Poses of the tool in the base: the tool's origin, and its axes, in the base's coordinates. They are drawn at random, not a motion.
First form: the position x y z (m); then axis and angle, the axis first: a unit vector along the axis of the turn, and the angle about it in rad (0 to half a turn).
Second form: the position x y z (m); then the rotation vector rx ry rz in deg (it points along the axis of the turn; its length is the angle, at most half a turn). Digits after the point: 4 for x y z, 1 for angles.
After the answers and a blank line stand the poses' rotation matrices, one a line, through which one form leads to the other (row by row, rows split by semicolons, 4 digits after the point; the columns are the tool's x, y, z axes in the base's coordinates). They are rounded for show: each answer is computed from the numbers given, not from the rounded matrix.
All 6 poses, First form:
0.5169 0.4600 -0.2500 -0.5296 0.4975 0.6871 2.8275
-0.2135 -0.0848 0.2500 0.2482 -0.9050 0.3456 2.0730
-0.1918 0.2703 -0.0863 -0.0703 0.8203 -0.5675 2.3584
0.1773 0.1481 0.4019 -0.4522 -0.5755 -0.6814 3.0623
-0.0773 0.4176 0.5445 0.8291 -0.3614 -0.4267 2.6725
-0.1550 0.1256 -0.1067 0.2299 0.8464 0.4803 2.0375
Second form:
0.5169 0.4600 -0.2500 -85.8 80.6 111.3
-0.2135 -0.0848 0.2500 29.5 -107.5 41.0
-0.1918 0.2703 -0.0863 -9.5 110.9 -76.7
0.1773 0.1481 0.4019 -79.3 -101.0 -119.6
-0.0773 0.4176 0.5445 126.9 -55.3 -65.3
-0.1550 0.1256 -0.1067 26.8 98.8 56.1

-0.4039 -0.7263 -0.5562; -0.3017 -0.4682 0.8305; -0.8636 0.5033 -0.0300
-0.3901 -0.6356 -0.6662; -0.0298 0.7318 -0.6808; 0.9203 -0.2457 -0.3044
-0.7002 0.3019 0.6470; -0.4990 0.4412 -0.7459; -0.5106 -0.8451 -0.1583
-0.5885 0.5736 0.5697; 0.4657 -0.3355 0.8189; 0.6609 0.7472 -0.0697
0.4085 -0.3740 -0.8327; -0.7597 -0.6449 -0.0831; -0.5059 0.6665 -0.5475
-0.3733 -0.1468 0.9160; 0.7111 0.5889 0.3842; -0.5958 0.7948 -0.1154

